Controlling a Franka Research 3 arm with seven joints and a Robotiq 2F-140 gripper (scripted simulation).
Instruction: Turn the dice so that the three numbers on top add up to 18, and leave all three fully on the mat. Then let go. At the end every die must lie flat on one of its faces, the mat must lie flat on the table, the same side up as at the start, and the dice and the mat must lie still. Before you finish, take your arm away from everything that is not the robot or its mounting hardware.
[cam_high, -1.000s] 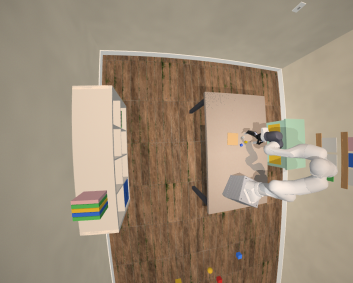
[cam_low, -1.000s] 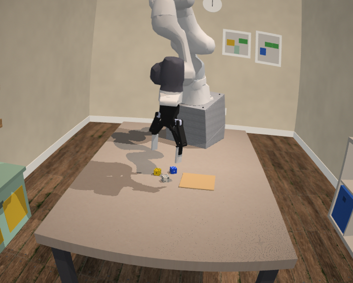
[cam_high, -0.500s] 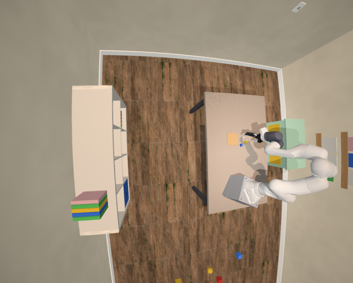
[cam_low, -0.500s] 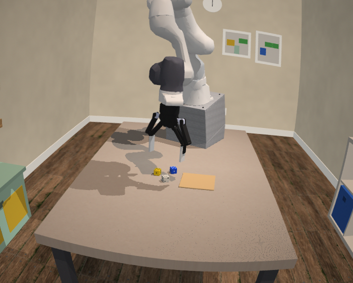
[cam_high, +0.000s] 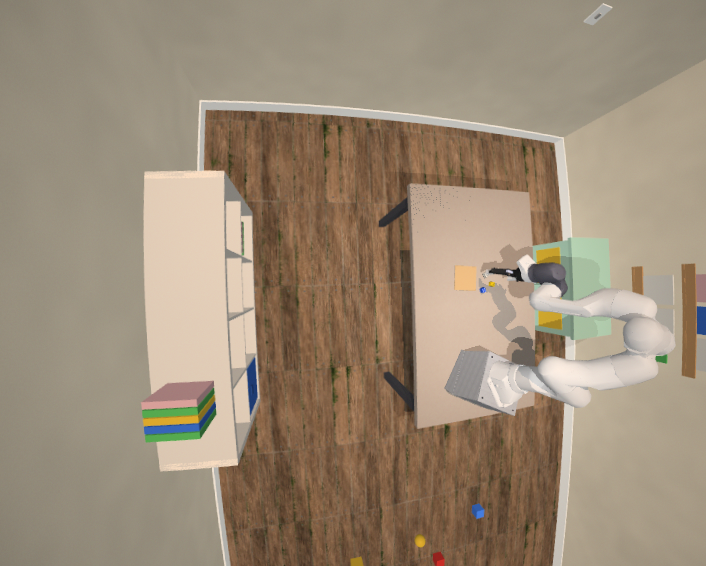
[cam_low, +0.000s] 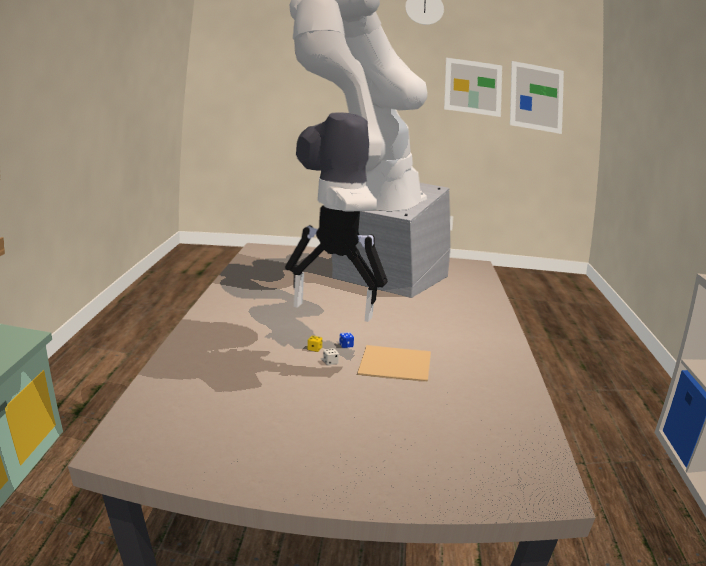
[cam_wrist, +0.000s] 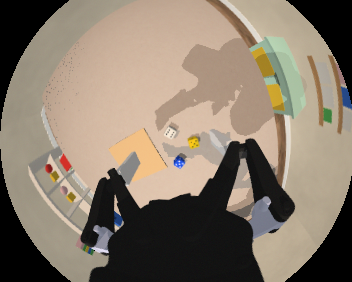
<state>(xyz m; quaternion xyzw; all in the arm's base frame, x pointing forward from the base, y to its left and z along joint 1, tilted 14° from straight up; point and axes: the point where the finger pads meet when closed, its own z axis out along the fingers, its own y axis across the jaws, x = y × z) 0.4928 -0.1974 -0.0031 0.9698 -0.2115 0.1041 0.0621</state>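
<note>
My gripper is now 100 mm above the white die and 10 mm short of it. Round my hand: blue die 100 mm below, 80 mm behind, 40 mm to the left; yellow die 100 mm below, 60 mm behind, 30 mm to the right; mat 130 mm to the left, 110 mm below, 20 mm ahead.
</note>
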